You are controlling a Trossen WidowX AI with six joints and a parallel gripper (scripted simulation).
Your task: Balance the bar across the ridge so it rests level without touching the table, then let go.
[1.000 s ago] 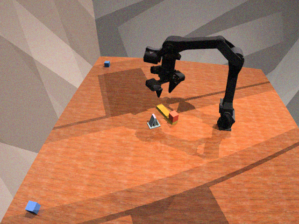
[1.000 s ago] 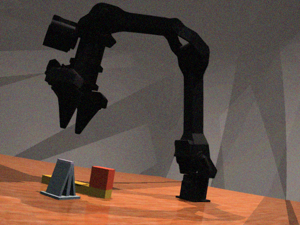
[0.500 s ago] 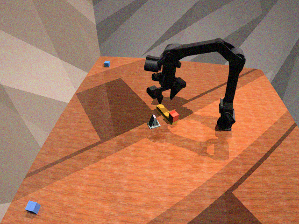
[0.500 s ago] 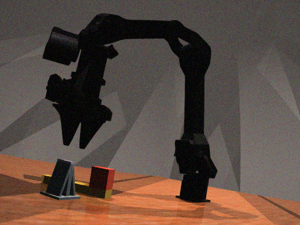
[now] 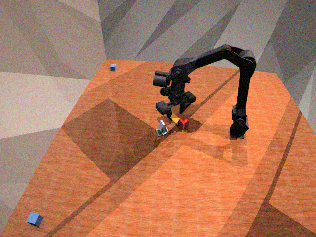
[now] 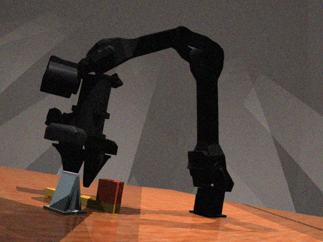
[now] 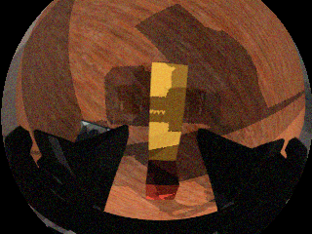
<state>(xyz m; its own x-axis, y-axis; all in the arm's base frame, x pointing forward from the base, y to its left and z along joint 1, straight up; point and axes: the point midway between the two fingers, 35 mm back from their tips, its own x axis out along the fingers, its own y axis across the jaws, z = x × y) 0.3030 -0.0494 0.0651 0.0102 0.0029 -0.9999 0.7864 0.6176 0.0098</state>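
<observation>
The bar is 2 cm behind my gripper tip, 3 cm to the left of it and 1 cm below it.
</observation>
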